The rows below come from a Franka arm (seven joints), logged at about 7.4 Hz.
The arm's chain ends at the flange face. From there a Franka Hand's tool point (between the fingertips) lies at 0.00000 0.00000 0.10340 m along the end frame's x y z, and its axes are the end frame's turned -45 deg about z.
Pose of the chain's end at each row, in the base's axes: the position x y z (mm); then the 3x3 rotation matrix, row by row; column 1 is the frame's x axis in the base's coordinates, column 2 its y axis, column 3 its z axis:
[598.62 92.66 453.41], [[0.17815 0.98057 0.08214], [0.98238 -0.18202 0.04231], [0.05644 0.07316 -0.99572]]
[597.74 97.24 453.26], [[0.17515 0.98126 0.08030], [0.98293 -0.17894 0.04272], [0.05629 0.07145 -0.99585]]
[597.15 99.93 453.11], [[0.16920 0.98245 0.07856], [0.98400 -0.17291 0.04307], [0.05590 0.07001 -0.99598]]
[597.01 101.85 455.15], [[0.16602 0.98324 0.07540], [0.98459 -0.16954 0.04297], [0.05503 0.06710 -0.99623]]
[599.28 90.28 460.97], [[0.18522 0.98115 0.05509], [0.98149 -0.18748 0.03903], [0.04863 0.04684 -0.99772]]
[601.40 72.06 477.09], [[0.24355 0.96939 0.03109], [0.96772 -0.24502 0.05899], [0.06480 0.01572 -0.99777]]
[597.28 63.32 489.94], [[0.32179 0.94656 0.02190], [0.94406 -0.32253 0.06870], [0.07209 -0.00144 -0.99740]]
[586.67 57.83 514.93], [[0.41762 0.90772 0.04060], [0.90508 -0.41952 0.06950], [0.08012 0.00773 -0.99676]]
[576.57 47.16 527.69], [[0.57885 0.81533 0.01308], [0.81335 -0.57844 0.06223], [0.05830 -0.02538 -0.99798]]
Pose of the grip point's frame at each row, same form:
[607.11 97.03 350.45], [[-0.56740 0.81934 0.08214], [0.82336 0.56594 0.04231], [-0.01182 0.09164 -0.99572]]
[606.04 101.66 350.29], [[-0.57001 0.81771 0.08030], [0.82157 0.56851 0.04272], [-0.01072 0.09033 -0.99585]]
[605.27 104.38 350.13], [[-0.57505 0.81434 0.07856], [0.81806 0.57353 0.04307], [-0.00998 0.08903 -0.99598]]
[604.81 106.29 352.14], [[-0.57786 0.81265 0.07540], [0.81609 0.57633 0.04297], [-0.00853 0.08636 -0.99623]]
[604.98 94.32 357.81], [[-0.56281 0.82475 0.05509], [0.82659 0.56145 0.03903], [0.00127 0.06751 -0.99772]]
[604.61 78.16 373.92], [[-0.51325 0.85768 0.03109], [0.85754 0.51103 0.05899], [0.03470 0.05694 -0.99777]]
[599.54 70.42 386.81], [[-0.44178 0.89686 0.02190], [0.89561 0.43949 0.06870], [0.05199 0.04996 -0.99740]]
[590.87 65.02 411.87], [[-0.34655 0.93716 0.04060], [0.93663 0.34334 0.06950], [0.05119 0.06212 -0.99676]]
[577.92 53.59 424.50], [[-0.16722 0.98583 0.01308], [0.98414 0.16611 0.06223], [0.05917 0.02328 -0.99798]]

